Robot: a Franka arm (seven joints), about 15 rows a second.
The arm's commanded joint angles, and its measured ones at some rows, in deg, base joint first. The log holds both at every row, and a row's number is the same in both.
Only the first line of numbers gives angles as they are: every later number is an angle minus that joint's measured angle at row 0.
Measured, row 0:
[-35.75 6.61 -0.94 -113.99 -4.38 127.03 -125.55]
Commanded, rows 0 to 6:
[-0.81 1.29 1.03 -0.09 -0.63 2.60 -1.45]
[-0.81 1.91 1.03 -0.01 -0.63 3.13 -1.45]
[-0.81 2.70 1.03 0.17 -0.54 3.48 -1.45]
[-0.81 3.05 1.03 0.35 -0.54 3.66 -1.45]
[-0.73 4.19 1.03 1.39 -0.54 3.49 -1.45]
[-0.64 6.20 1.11 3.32 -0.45 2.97 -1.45]
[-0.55 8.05 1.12 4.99 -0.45 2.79 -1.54]
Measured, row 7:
[0.00 3.80 0.36 0.91 0.00 2.63 -0.76]
